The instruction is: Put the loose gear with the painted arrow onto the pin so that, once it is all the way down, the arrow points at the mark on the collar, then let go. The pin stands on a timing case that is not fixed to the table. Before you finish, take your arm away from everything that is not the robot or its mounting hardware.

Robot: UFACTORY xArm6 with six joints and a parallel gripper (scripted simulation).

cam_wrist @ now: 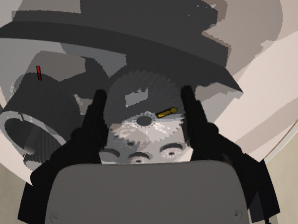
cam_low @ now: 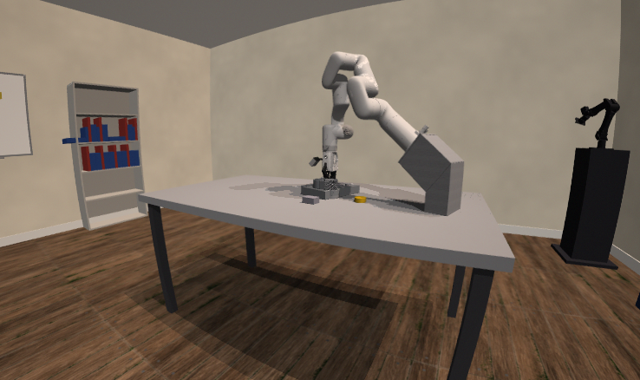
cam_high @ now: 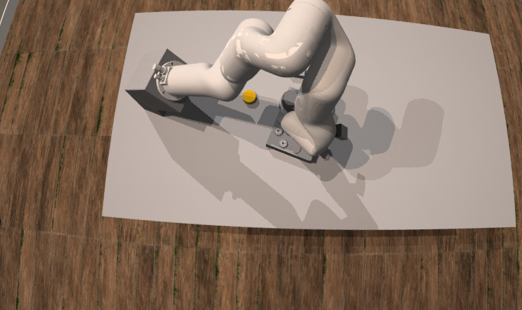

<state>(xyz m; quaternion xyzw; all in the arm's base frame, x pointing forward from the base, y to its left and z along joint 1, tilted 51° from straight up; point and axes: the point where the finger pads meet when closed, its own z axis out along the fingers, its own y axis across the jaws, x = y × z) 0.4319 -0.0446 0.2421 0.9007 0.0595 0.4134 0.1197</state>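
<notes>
The gear is right at my hand. The rest, counted from my hand: small grey block (270 mm to the left, 40 mm below, 40 mm behind); then yellow disc (220 mm behind, 150 mm to the left, 40 mm below).
</notes>
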